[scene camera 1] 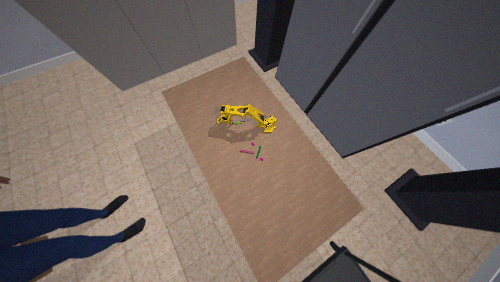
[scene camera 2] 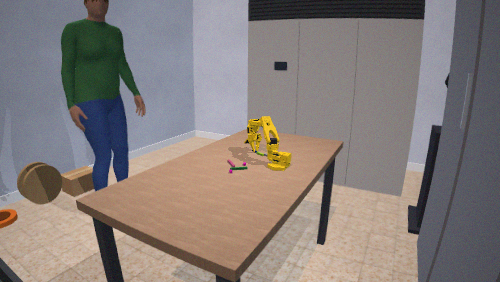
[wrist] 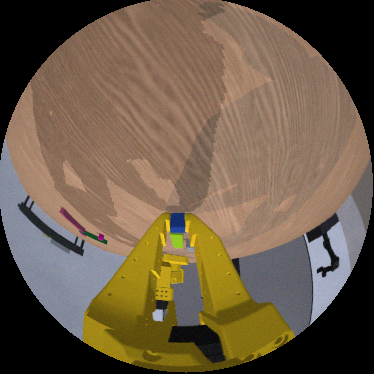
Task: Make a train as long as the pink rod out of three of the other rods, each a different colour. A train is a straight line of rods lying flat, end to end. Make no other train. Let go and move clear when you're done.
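Seen in the pictures: hand, tool point: (scene camera 1: 231, 123) (scene camera 2: 254, 151) (wrist: 169, 219); arm's base, link origin: (scene camera 1: 264, 127) (scene camera 2: 275, 166).
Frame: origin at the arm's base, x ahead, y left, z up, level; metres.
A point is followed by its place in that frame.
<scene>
My gripper (wrist: 178, 218) @[z 0.007, x 0.179, y -0.137 m] (scene camera 1: 230, 123) (scene camera 2: 256, 151) @[z 0.007, x 0.179, y -0.137 m] is shut on the short blue rod (wrist: 177, 223) @[z 0.009, x 0.177, y -0.141 m], low over the table. The lime rod (wrist: 177, 241) @[z 0.010, x 0.141, y -0.121 m] (scene camera 1: 237, 123) @[z 0.008, x 0.145, y -0.118 m] (scene camera 2: 260, 153) @[z 0.010, x 0.133, y -0.113 m] lies right behind the blue one, roughly in line; whether they touch is unclear. A small grey-blue rod (wrist: 190, 243) (scene camera 1: 243, 120) @[z 0.009, x 0.098, y -0.116 m] shows beside the lime rod in the wrist view, near its far end in scene camera 1. The pink rod (scene camera 1: 246, 151) @[z 0.010, x 0.195, y 0.082 m] (scene camera 2: 231, 163) @[z 0.008, x 0.187, y 0.091 m] (wrist: 72, 220) @[z 0.005, x 0.197, y 0.073 m] lies apart, near the dark green rod (scene camera 1: 258, 152) @[z 0.010, x 0.133, y 0.127 m] (scene camera 2: 239, 168) @[z 0.006, x 0.124, y 0.124 m]. Two short magenta rods (scene camera 1: 252, 144) @[z 0.008, x 0.137, y 0.062 m] (scene camera 1: 261, 159) @[z 0.009, x 0.142, y 0.174 m] lie near the green rod's ends.
The arm's yellow base (scene camera 1: 269, 126) @[z 0.020, x -0.025, y 0.016 m] (scene camera 2: 279, 161) @[z 0.033, x -0.028, y 0.015 m] stands on the brown table (scene camera 1: 300, 210) @[z 0.000, x 0.112, y 0.534 m] (scene camera 2: 200, 205) @[z 0.000, x 0.068, y 0.493 m], between the lime rod and the table's long edge by the dark cabinet. The arm arches over the lime rod and casts a shadow around it.
</scene>
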